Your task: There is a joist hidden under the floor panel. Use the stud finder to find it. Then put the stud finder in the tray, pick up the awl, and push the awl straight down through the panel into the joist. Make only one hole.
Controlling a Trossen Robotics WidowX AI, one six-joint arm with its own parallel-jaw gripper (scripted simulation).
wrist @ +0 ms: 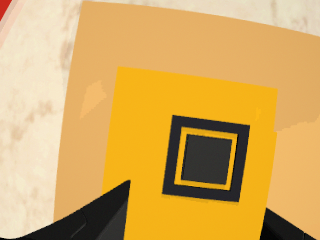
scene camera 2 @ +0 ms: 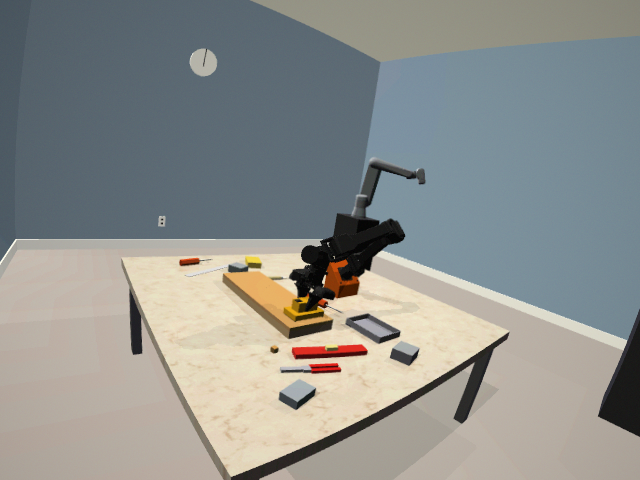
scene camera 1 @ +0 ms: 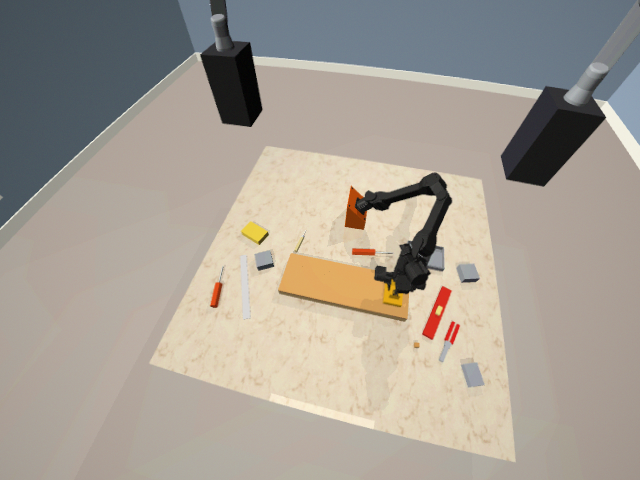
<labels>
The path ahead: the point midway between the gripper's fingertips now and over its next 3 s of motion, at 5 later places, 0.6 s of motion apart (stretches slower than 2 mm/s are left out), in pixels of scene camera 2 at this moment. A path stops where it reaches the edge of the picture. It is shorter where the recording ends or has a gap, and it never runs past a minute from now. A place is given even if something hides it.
My gripper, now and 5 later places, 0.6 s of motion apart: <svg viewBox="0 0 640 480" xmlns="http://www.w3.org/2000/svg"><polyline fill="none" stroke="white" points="302,308 296,304 288,299 282,295 275,290 269,285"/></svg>
</labels>
